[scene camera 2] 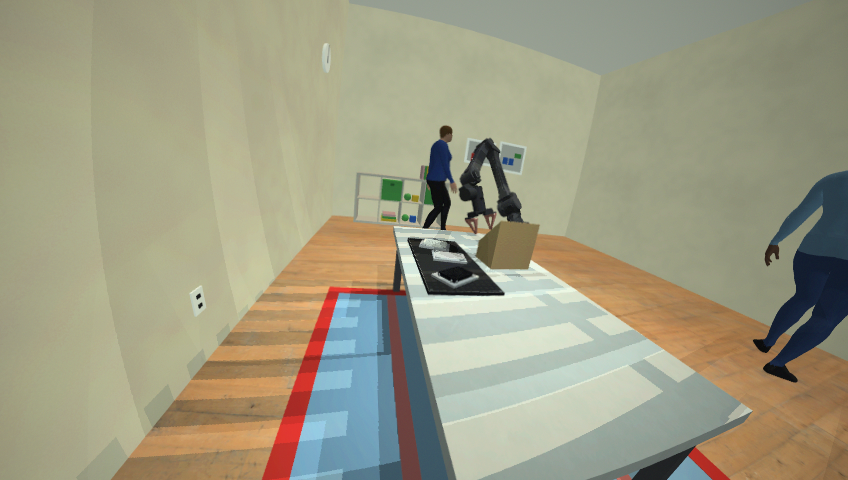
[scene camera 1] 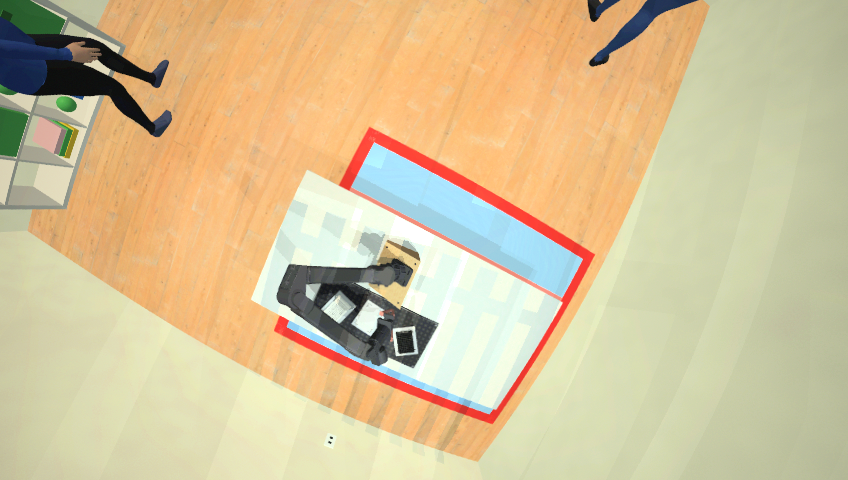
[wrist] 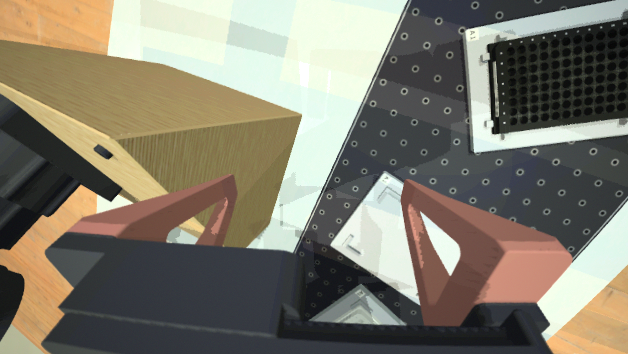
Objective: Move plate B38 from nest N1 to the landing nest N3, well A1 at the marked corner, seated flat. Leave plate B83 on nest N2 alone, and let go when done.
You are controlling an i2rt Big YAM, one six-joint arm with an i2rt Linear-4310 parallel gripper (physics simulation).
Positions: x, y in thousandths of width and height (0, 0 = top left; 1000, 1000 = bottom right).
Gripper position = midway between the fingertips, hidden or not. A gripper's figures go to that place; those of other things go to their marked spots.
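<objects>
My gripper (wrist: 506, 527) is 0.14 m from the lens. There's a black perforated board (wrist: 660, 352) too, and that one is 0.30 m from the lens, while a black well plate (wrist: 900, 219) sits 0.32 m from the lens.
</objects>
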